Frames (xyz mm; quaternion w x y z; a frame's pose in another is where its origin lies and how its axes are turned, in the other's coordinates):
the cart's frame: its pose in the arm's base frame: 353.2 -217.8 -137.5 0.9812 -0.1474 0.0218 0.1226
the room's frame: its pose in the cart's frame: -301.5 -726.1 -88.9 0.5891 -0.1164 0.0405 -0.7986
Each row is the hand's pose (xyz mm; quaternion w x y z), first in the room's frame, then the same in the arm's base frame.
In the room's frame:
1: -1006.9 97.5 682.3 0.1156 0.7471 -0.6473 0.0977
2: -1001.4 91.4 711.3 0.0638 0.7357 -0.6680 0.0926
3: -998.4 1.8 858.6 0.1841 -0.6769 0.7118 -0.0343
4: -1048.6 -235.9 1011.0 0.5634 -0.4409 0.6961 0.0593
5: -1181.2 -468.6 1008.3 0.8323 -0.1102 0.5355 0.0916
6: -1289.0 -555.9 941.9 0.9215 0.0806 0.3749 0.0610
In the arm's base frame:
1: 516.4 190.2 168.7 0.2614 -0.0048 -0.9472 0.1856
2: 516.5 197.7 197.8 0.2195 -0.0151 -0.9497 0.2230
3: 460.6 266.0 346.0 0.0019 0.0251 0.9299 -0.3670
4: 263.0 402.4 502.9 0.3698 0.0769 0.7417 -0.5543
5: 39.9 549.7 486.3 0.6309 0.1170 0.3855 -0.6631
6: -55.8 630.8 397.4 0.6977 0.1103 0.1295 -0.6959

